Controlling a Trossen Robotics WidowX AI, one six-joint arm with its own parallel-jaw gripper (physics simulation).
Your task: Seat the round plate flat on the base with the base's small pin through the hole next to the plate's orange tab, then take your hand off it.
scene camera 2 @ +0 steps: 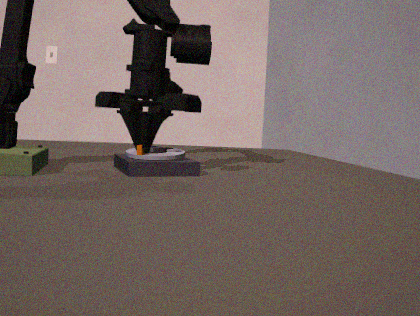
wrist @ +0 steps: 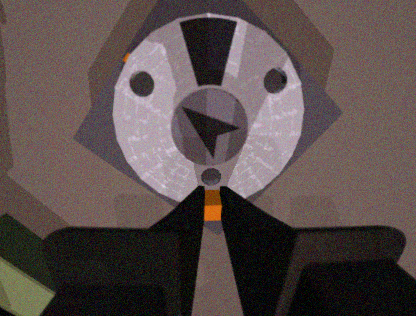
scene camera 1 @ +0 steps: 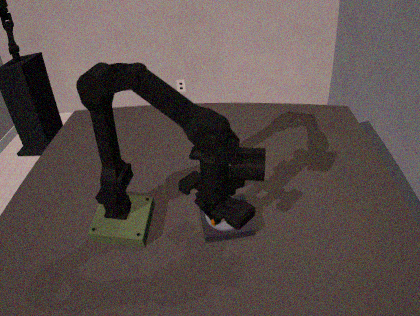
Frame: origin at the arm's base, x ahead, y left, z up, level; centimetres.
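Where they show: gripper, between the fingertips: (scene camera 2: 142, 152) (wrist: 211, 192) (scene camera 1: 215, 222); arm's base, origin of its link: (scene camera 1: 117, 209).
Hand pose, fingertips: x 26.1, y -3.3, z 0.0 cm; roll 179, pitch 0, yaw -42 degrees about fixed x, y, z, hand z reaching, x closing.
Things, the pixels of their top centre, and the offset from my fingertips. "*": a spot on its surface instead.
- round pale plate, centre of its top: (wrist: 211, 132) (scene camera 2: 155, 143) (scene camera 1: 226, 208) dx +2.5, dy +3.2, dz +1.4 cm
- dark square base, centre of its top: (wrist: 209, 129) (scene camera 2: 155, 146) (scene camera 1: 226, 209) dx +2.5, dy +3.3, dz +0.8 cm
- small orange mark, a spot on its surface: (wrist: 127, 58) * dx +1.4, dy +9.1, dz -1.0 cm
The round pale plate (scene camera 1: 223, 227) (scene camera 2: 170, 155) (wrist: 145, 125) lies roughly level on the dark square base (scene camera 1: 220, 237) (scene camera 2: 162, 168) (wrist: 320, 111). Its orange tab (scene camera 1: 213, 222) (scene camera 2: 139, 149) (wrist: 213, 212) is at the plate's near edge in the wrist view. My gripper (scene camera 2: 144, 151) (wrist: 211, 192) points down and is shut on this tab, a finger on each side. The hole next to the tab (wrist: 211, 176) looks dark; I cannot tell whether a pin is in it. A small orange mark (wrist: 127, 58) shows at the plate's upper left edge, away from the tab.
The arm stands on a green block (scene camera 1: 120, 231) (scene camera 2: 17, 162) (wrist: 25, 290), left of the dark base in both scene views. A black pedestal (scene camera 1: 30, 100) with another dark arm stands beyond the table's left edge. A wall outlet (scene camera 1: 181, 85) (scene camera 2: 51, 54) is on the back wall.
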